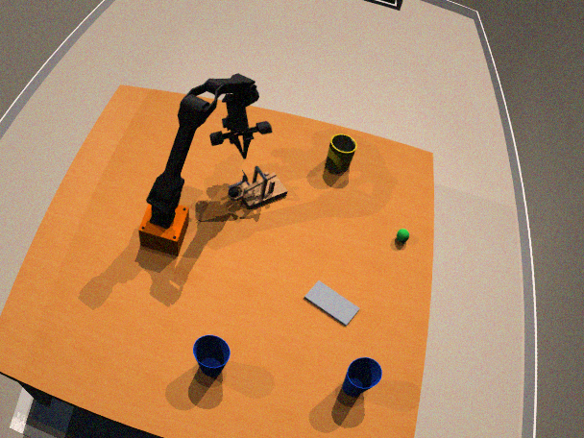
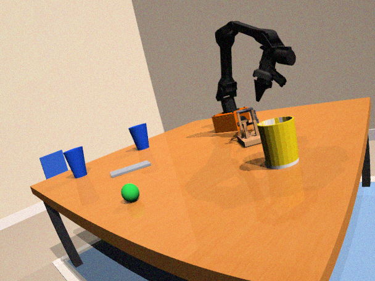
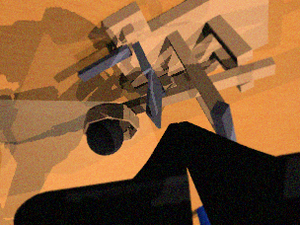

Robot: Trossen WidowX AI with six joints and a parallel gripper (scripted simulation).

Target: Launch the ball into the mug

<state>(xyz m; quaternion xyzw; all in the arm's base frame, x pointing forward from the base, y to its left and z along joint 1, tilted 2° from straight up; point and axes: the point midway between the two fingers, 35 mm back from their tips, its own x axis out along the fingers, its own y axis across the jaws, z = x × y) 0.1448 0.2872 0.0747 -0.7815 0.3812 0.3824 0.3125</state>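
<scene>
Now: gripper tip 9 cm to the left of the small black ball and 6 cm above it. Also, from my gripper tip: wooden catapult: 7 cm below, 4 cm ahead, 3 cm to the right; then flat grey slab: 38 cm ahead, 32 cm to the right, 12 cm below; then yellow mug: 27 cm ahead, 23 cm to the left, 9 cm below.
</scene>
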